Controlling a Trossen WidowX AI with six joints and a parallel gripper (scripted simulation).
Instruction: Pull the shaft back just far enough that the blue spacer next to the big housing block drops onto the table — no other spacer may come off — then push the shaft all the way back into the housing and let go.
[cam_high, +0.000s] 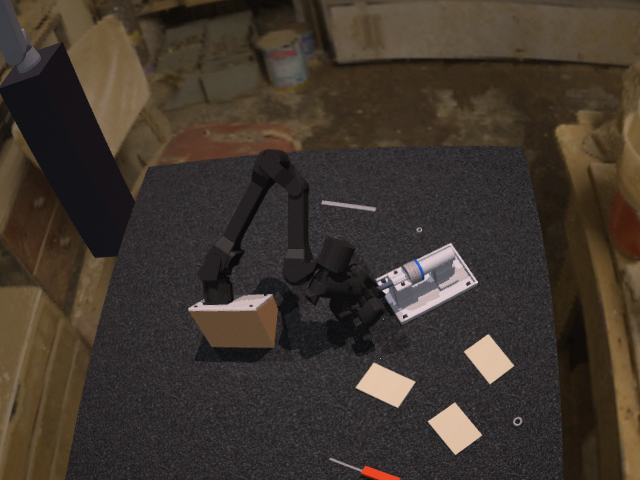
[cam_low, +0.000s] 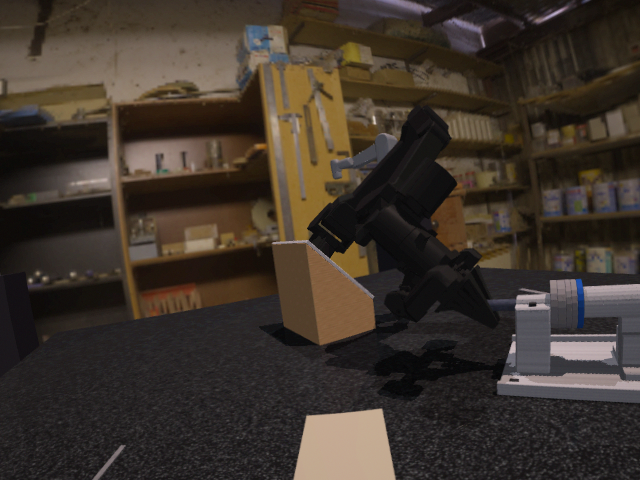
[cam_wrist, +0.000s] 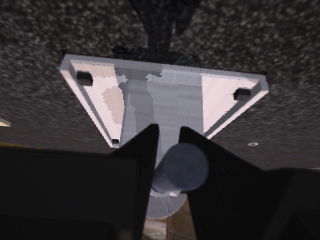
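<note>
My gripper tip is 40 mm short of the blue-grey shaft, 20 mm to the right of it and 20 mm below it. Round my gripper tip: blue spacer (90 mm ahead, 40 mm to the left, 20 mm above).
</note>
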